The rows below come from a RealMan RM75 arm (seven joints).
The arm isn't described. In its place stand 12 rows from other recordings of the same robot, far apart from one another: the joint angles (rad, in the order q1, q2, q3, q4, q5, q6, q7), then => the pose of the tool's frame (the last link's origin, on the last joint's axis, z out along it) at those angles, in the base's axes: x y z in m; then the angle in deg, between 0 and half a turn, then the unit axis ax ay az.
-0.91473 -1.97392 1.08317 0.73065 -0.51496 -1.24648 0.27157 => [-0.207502 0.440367 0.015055 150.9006 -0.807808 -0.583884 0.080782]
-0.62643 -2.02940 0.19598 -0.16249 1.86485 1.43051 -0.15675 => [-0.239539 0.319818 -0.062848 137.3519 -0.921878 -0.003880 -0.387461]
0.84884 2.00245 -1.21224 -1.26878 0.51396 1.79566 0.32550 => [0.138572 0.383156 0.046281 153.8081 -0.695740 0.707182 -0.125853]
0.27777 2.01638 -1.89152 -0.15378 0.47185 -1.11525 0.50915 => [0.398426 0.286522 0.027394 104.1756 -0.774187 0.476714 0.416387]
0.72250 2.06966 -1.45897 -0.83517 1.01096 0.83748 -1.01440 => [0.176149 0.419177 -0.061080 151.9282 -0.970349 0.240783 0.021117]
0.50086 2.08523 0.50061 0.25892 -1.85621 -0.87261 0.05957 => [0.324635 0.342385 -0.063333 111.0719 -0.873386 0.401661 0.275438]
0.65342 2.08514 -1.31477 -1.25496 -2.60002 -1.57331 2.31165 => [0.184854 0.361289 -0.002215 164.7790 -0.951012 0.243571 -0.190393]
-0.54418 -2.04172 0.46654 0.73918 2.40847 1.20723 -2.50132 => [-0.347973 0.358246 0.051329 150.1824 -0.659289 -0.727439 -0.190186]
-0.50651 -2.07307 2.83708 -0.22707 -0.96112 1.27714 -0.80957 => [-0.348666 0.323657 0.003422 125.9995 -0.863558 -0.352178 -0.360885]
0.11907 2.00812 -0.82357 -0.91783 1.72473 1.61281 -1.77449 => [0.305466 0.263440 0.100527 145.2465 -0.900171 0.210786 0.381132]
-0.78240 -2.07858 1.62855 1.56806 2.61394 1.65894 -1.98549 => [-0.071306 0.342284 -0.017442 168.9333 -0.948911 0.184186 0.256210]
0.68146 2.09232 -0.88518 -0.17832 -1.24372 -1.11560 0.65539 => [0.241344 0.384669 -0.050508 137.9244 -0.935312 0.147749 0.321499]
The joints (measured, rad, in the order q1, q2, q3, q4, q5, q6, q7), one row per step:
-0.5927, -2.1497, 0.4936, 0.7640, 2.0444, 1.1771, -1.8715
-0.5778, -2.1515, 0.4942, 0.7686, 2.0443, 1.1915, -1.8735
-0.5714, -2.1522, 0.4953, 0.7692, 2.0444, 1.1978, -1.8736
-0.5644, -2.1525, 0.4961, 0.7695, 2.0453, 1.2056, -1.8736
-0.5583, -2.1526, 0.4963, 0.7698, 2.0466, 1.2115, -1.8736
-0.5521, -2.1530, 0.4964, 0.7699, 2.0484, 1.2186, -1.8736
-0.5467, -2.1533, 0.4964, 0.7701, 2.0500, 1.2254, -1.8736
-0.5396, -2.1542, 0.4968, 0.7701, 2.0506, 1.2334, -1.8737
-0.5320, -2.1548, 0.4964, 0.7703, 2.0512, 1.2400, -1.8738
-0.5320, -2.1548, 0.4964, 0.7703, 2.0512, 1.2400, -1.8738
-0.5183, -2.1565, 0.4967, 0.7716, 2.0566, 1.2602, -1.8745
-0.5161, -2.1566, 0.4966, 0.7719, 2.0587, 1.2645, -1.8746
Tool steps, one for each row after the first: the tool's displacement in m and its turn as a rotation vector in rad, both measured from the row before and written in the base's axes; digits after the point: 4 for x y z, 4 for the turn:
-0.0036, -0.0051, -0.0006, -0.0080, -0.0059, 0.0050
-0.0015, -0.0023, -0.0007, -0.0050, -0.0023, 0.0017
-0.0018, -0.0027, -0.0007, -0.0062, -0.0023, 0.0016
-0.0017, -0.0023, -0.0004, -0.0046, -0.0013, 0.0023
-0.0017, -0.0025, -0.0007, -0.0060, -0.0019, 0.0019
-0.0014, -0.0022, -0.0006, -0.0054, -0.0018, 0.0013
-0.0016, -0.0028, -0.0009, -0.0063, -0.0037, 0.0020
-0.0021, -0.0028, -0.0006, -0.0045, -0.0031, 0.0038
0.0000, 0.0000, 0.0000, 0.0000, 0.0000, 0.0000
-0.0029, -0.0060, -0.0020, -0.0168, -0.0060, 0.0016
-0.0005, -0.0011, -0.0003, -0.0039, -0.0004, -0.0002

